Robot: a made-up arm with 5 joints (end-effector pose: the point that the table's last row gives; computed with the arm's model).
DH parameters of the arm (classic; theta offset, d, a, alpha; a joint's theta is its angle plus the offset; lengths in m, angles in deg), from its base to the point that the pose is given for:
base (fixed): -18.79 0 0.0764 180
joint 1: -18.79 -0.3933 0.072 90
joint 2: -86.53 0 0.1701 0
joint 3: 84.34 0 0.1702 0
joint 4: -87.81 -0.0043 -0.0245 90
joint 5: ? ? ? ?
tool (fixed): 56.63 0.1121 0 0
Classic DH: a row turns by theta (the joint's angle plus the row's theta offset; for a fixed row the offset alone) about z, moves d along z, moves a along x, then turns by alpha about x.
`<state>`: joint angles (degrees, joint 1 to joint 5).
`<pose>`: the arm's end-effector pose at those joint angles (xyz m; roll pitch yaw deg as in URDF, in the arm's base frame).
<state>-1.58 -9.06 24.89 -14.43 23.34</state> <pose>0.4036 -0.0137 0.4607 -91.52 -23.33 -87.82</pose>
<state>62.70 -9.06 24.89 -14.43 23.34</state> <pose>0.2260 -0.3183 0.4607 -91.52 -23.33 -152.10</pose>
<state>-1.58 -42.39 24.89 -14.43 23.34</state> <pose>0.3239 -0.0159 0.5921 -55.83 -19.65 -101.28</pose>
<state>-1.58 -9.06 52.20 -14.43 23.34</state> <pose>0.3261 -0.0158 0.3454 -120.82 -20.33 -76.71</pose>
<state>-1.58 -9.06 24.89 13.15 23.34</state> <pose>0.3624 -0.0148 0.4165 -121.10 -20.28 -76.61</pose>
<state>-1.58 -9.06 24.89 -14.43 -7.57</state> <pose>0.4033 0.0032 0.4687 -91.41 7.57 -88.61</pose>
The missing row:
joint 5: -33.37 0 -0.0351 180
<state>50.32 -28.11 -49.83 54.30 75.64</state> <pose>0.1487 -0.1603 0.7143 -29.54 -62.56 162.24</pose>
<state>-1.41 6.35 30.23 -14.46 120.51</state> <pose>0.4086 -0.0557 0.3982 128.68 -52.95 58.83</pose>
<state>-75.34 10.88 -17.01 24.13 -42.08</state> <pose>0.1395 0.3495 0.5164 -113.64 39.60 -30.25</pose>
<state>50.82 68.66 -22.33 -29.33 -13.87</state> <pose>0.3727 -0.3592 0.2480 -107.48 13.25 -144.95</pose>
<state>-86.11 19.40 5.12 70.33 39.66</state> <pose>0.0958 0.2012 0.3787 176.26 3.09 35.67</pose>
